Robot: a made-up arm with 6 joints. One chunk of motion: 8 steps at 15 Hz.
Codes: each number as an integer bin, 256 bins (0 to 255) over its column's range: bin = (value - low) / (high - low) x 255, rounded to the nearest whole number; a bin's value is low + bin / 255 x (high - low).
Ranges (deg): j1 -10..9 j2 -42..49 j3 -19..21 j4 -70..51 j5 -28..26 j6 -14..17
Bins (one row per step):
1: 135 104 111 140 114 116
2: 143 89 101 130 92 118
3: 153 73 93 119 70 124
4: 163 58 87 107 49 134
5: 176 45 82 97 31 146
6: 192 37 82 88 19 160
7: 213 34 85 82 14 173
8: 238 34 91 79 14 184
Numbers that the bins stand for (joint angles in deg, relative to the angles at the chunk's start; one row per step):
1: 0.06 -4.89 -1.59 -3.57 -3.86 0.10
2: 0.65 -10.24 -3.16 -8.31 -8.52 0.35
3: 1.40 -15.95 -4.41 -13.53 -13.18 1.07
4: 2.15 -21.30 -5.35 -19.23 -17.62 2.29
5: 3.11 -25.94 -6.14 -23.97 -21.44 3.75
6: 4.31 -28.80 -6.14 -28.24 -23.98 5.45
7: 5.87 -29.87 -5.67 -31.09 -25.04 7.03
8: 7.73 -29.87 -4.73 -32.51 -25.04 8.37

